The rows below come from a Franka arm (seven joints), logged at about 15 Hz.
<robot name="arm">
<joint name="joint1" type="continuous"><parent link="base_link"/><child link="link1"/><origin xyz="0 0 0.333"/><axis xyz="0 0 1"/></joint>
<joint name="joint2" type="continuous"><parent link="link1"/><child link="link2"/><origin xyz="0 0 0"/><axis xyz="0 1 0"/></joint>
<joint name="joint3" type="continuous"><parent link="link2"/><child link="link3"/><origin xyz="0 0 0.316"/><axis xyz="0 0 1"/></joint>
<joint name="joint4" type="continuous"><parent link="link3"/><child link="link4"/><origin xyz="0.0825 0 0"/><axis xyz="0 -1 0"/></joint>
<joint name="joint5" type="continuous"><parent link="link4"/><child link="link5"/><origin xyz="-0.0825 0 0.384"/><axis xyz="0 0 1"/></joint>
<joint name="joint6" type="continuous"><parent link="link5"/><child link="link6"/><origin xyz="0 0 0"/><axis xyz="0 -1 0"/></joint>
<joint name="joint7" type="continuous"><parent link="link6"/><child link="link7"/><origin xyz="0.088 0 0"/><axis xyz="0 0 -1"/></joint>
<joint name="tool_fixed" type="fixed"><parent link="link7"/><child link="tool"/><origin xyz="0 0 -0.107" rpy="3.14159 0 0"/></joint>
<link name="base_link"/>
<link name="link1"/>
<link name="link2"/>
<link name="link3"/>
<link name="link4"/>
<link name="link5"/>
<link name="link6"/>
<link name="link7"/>
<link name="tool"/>
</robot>
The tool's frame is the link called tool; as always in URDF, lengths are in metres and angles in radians. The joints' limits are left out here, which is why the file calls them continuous.
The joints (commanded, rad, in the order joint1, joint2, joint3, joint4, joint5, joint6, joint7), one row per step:
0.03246, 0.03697, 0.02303, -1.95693, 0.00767, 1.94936, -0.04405
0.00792, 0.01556, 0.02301, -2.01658, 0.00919, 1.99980, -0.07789
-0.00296, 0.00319, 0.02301, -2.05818, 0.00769, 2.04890, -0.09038
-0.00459, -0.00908, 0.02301, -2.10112, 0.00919, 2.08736, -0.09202
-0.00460, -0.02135, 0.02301, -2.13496, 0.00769, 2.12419, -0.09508
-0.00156, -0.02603, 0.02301, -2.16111, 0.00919, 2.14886, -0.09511
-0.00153, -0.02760, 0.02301, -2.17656, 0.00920, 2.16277, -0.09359
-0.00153, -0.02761, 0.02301, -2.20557, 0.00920, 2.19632, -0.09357
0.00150, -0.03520, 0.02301, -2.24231, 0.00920, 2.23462, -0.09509
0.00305, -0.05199, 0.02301, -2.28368, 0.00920, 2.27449, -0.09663
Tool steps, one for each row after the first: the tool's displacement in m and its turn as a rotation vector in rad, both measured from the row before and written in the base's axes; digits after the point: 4 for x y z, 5 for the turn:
-0.0082, -0.0139, -0.0117, 0.00253, -0.01237, 0.00823
-0.0046, -0.0062, -0.0083, -0.00102, -0.01999, 0.00192
-0.0065, -0.0010, -0.0099, 0.00104, -0.00778, -0.00100
-0.0049, -0.0002, -0.0057, -0.00146, -0.01531, 0.00354
-0.0040, 0.0016, -0.0073, 0.00112, -0.00318, 0.00210
-0.0024, -0.0001, -0.0050, -0.00008, -0.00002, -0.00160
-0.0038, -0.0001, -0.0102, -0.00007, -0.00455, -0.00027
-0.0061, 0.0014, -0.0091, -0.00020, -0.00916, 0.00426
-0.0079, 0.0006, -0.0062, -0.00028, -0.01531, 0.00280

